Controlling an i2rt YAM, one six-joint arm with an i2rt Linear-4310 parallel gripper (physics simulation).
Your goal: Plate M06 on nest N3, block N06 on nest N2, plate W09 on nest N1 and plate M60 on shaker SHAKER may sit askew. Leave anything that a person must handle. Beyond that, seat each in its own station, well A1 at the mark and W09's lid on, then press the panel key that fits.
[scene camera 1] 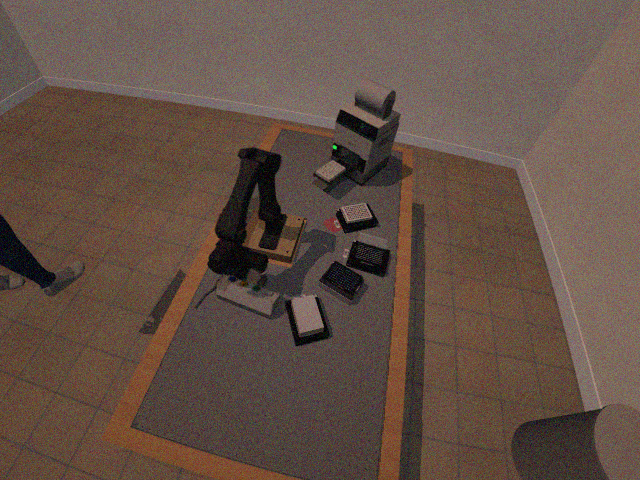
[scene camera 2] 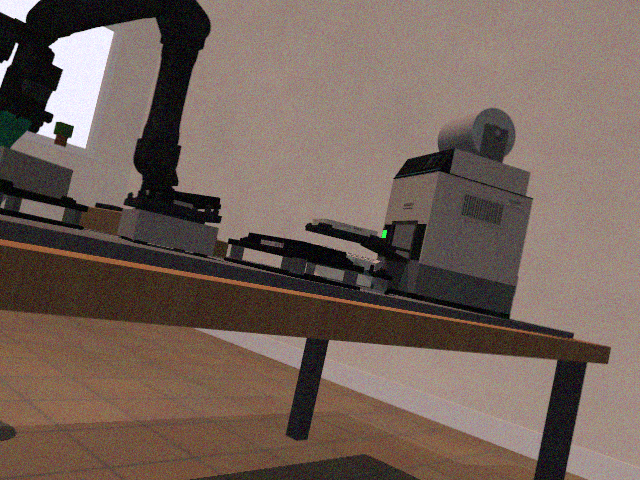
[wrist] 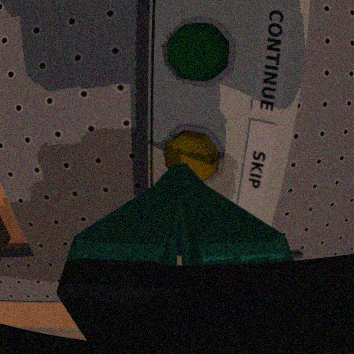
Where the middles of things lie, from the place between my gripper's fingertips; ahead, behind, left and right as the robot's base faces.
Labels:
Now: hand 5 cm short of the green CONTINUE button (wrist: 196, 51), 2 cm to the left of it and 1 cm above it. From my hand the other things lie so: white plate (scene camera 1: 306, 313) (25 cm ahead, 7 cm to the right, 2 cm below).

